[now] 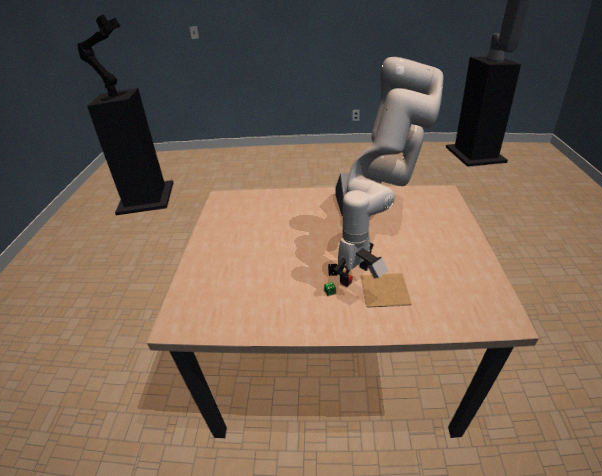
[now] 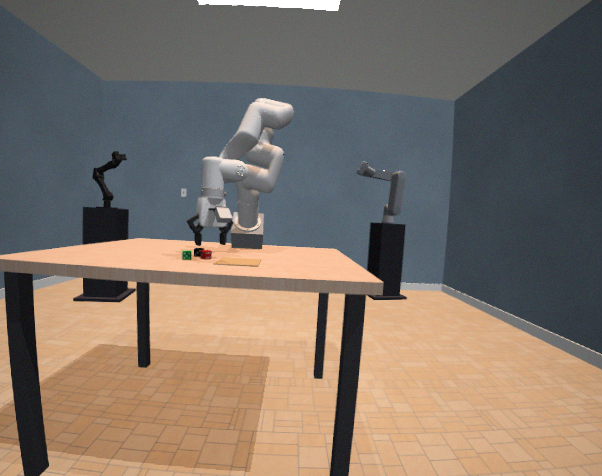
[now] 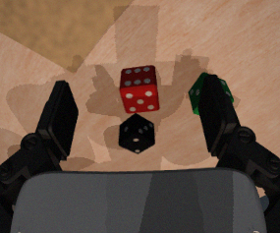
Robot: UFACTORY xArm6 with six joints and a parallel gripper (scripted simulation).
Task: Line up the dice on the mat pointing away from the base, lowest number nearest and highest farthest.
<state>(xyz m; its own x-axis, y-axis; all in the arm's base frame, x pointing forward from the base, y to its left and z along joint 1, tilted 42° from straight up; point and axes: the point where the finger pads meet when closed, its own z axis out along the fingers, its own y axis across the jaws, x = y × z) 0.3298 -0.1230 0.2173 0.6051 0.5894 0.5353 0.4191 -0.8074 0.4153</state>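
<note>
The red die lies 50 mm below my hand, 20 mm to the right of it and 20 mm behind it. The rest, counted from my hand: black die: 80 mm behind, 50 mm to the right, 50 mm below; green die: 80 mm to the right, 50 mm below; tan mat: 100 mm to the left, 60 mm below, 30 mm ahead.
</note>
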